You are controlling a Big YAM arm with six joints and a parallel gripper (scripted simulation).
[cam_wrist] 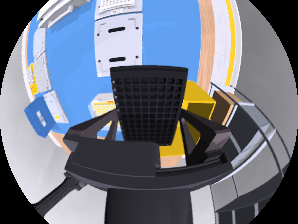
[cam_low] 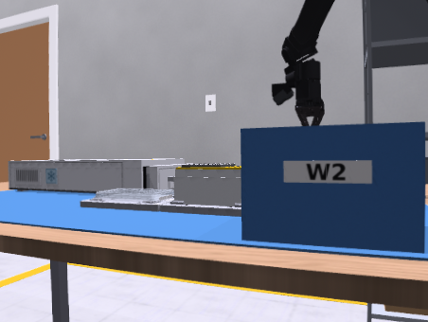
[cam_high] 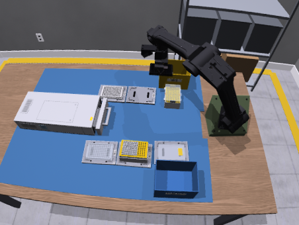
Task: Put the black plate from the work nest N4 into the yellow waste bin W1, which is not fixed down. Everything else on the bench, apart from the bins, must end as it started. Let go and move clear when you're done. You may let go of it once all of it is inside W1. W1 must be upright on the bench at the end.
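The yellow waste bin W1 is 11 cm below my hand, 8 cm behind it and 6 cm to the right of it. Also, from my hand: black plate (right at my hand); white plate (27 cm ahead, 13 cm below, 8 cm to the left); nest (15 cm below, 10 cm ahead, 8 cm to the left).
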